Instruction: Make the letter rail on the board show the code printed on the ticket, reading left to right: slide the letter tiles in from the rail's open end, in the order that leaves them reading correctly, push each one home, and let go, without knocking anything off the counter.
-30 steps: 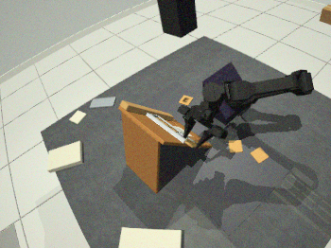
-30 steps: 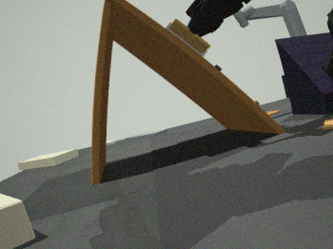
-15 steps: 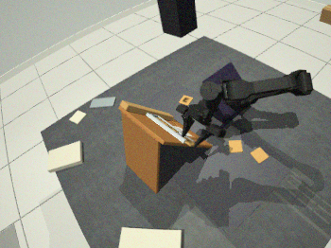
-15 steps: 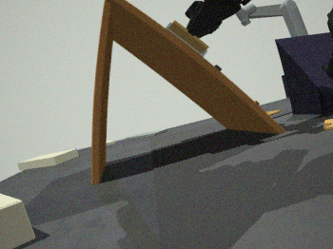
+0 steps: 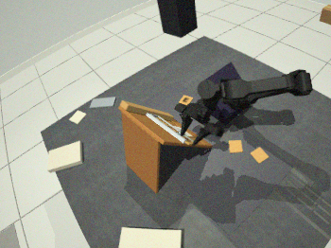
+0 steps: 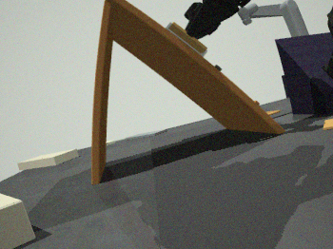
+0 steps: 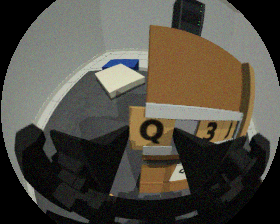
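The white ticket lies 60 mm behind my gripper tip, 90 mm to the right of it and 80 mm below it. From my gripper tip the other things lie so: cream block: 370 mm ahead, 480 mm to the right, 160 mm below; then small cream card: 180 mm ahead, 670 mm to the right, 170 mm below; then grey card: 20 mm ahead, 640 mm to the right, 170 mm below.
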